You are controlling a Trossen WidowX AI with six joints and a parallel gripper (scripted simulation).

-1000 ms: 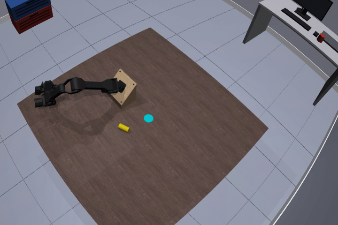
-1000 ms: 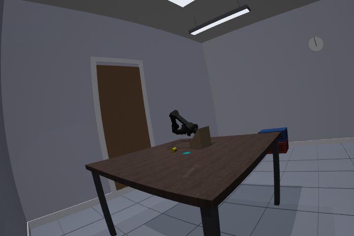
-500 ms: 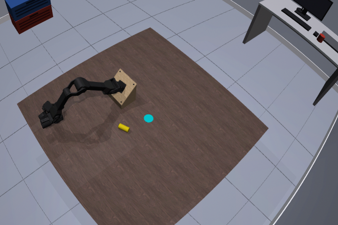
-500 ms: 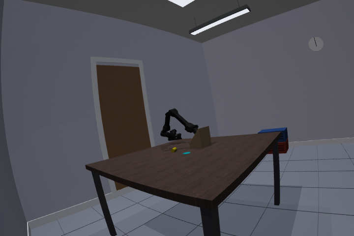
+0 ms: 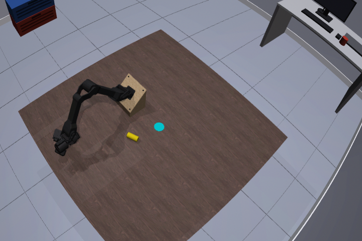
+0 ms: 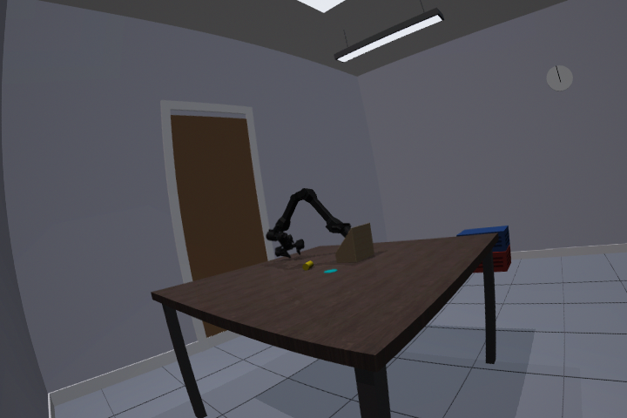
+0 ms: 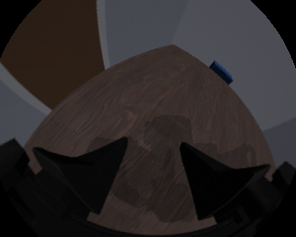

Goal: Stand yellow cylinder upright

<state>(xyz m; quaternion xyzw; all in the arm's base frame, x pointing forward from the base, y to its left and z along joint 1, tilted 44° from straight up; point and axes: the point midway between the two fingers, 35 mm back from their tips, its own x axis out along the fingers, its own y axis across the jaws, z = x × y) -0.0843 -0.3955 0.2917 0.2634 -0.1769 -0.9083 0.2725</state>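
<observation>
Right now the yellow tall cylinder is 300 mm ahead of my gripper tip, 340 mm to the left of it and 10 mm above it. Also, from my gripper tip: cyan circle: 350 mm ahead, 500 mm to the left, 10 mm below.
</observation>
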